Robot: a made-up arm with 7 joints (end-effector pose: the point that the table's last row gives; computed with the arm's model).
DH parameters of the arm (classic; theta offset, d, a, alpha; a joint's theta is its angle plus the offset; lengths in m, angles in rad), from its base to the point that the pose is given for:
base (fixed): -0.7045 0 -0.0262 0
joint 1: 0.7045 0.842 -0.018 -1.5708
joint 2: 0 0.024 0.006 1.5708
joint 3: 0 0.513 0.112 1.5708
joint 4: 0 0.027 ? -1.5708
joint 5: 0 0.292 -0.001 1.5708
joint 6: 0 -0.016 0.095 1.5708
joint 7: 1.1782 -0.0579 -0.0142 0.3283
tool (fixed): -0.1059 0.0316 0 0
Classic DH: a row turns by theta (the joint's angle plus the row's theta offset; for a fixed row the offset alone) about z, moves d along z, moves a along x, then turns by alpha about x.
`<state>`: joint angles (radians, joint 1 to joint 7).
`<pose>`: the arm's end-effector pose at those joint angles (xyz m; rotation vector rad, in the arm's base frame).
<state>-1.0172 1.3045 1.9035 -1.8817 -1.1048 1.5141 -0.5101</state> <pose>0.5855 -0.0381 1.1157 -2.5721 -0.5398 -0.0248</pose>
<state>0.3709 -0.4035 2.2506 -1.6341 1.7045 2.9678 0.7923</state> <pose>-0.5146 0.2806 1.3152 -2.1676 0.8890 1.4486</pose>
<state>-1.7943 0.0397 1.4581 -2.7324 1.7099 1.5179 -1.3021</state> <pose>0.3080 -0.1488 1.0436 -0.8186 0.9788 0.2300</pose>
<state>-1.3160 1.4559 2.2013 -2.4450 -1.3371 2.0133 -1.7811</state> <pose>0.3454 -0.1334 1.1229 -1.5397 -2.5494 -0.8177</pose>
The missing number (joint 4, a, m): -0.067
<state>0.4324 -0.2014 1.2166 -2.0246 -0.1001 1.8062 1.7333</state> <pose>-0.1542 0.5122 1.3207 -2.3282 1.4441 -0.7374</pose>
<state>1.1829 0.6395 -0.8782 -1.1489 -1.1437 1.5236 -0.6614</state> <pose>0.5091 0.4955 1.2389 1.8541 0.1008 0.6538</pose>
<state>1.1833 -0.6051 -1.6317 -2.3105 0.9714 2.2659 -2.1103</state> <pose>0.2390 -0.4281 1.0919 -1.5757 0.0549 -0.7491</pose>
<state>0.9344 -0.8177 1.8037 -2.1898 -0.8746 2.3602 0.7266</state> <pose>-0.6379 -0.0508 0.9963 -1.0822 -1.7123 -1.1540</pose>
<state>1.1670 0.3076 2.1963 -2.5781 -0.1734 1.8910 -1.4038</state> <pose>-0.3996 0.0086 1.1710 -0.8174 2.3841 -0.5635</pose>
